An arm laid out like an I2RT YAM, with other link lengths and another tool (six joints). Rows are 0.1 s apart.
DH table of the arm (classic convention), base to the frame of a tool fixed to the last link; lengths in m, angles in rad. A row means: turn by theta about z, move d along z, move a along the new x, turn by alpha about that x. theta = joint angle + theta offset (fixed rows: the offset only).
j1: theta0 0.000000  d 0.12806  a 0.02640  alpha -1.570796
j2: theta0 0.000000  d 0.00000  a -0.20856  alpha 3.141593
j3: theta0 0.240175  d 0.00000  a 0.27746  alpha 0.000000
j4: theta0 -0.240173  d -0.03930  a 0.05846  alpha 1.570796
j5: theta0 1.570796  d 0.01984  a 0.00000  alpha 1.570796
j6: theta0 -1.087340  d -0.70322  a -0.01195  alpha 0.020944
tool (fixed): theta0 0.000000  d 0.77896  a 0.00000  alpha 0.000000
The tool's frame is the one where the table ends.
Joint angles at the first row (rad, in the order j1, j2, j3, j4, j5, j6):
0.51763 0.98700 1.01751 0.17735 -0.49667 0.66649
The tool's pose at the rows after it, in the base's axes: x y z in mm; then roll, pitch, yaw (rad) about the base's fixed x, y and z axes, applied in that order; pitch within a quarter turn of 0, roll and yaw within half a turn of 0:
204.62, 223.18, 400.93, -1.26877, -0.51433, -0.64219
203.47, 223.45, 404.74, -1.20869, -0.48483, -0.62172
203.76, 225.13, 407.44, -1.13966, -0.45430, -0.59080
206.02, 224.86, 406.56, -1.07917, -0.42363, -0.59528
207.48, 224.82, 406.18, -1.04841, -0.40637, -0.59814
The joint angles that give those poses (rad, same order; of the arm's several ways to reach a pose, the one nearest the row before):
0.51820 0.97296 1.01442 0.24282 -0.53340 0.70318
0.51714 0.97933 0.99877 0.33886 -0.56583 0.77575
0.51836 1.00133 0.98258 0.46808 -0.60061 0.86406
0.51718 1.01655 0.95595 0.58374 -0.59622 0.93214
0.51719 1.02749 0.94493 0.64279 -0.59000 0.96691

